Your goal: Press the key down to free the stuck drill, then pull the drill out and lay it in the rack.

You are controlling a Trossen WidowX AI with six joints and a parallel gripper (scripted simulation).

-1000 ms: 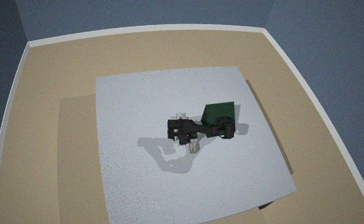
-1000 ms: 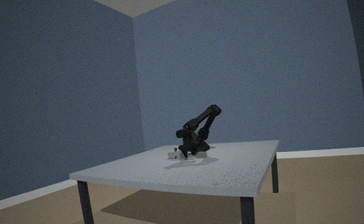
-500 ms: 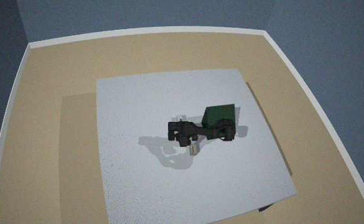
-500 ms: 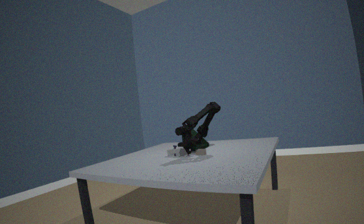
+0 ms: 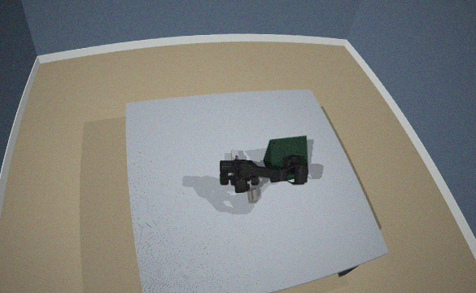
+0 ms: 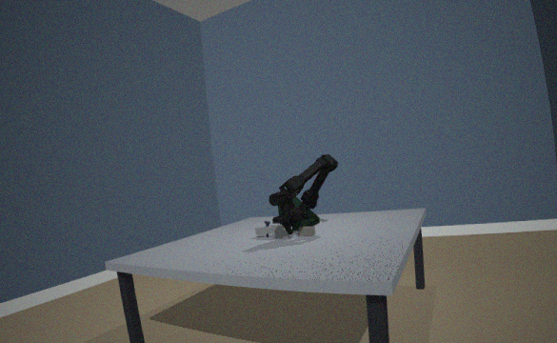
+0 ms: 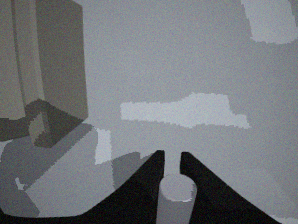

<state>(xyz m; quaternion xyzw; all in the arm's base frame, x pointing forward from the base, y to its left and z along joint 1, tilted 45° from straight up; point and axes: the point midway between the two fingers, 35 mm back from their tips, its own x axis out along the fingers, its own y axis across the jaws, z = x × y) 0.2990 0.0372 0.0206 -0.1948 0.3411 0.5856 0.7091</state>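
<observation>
Now: the drill 1 cm behind my gripper tip, 5 cm to the right of it and 3 cm above it. Also, from my gripper tip: rack 6 cm behind, 6 cm to the left; block 3 cm behind, 11 cm to the right, 1 cm above; dark blue key 4 cm behind, 14 cm to the right, 3 cm above.
</observation>
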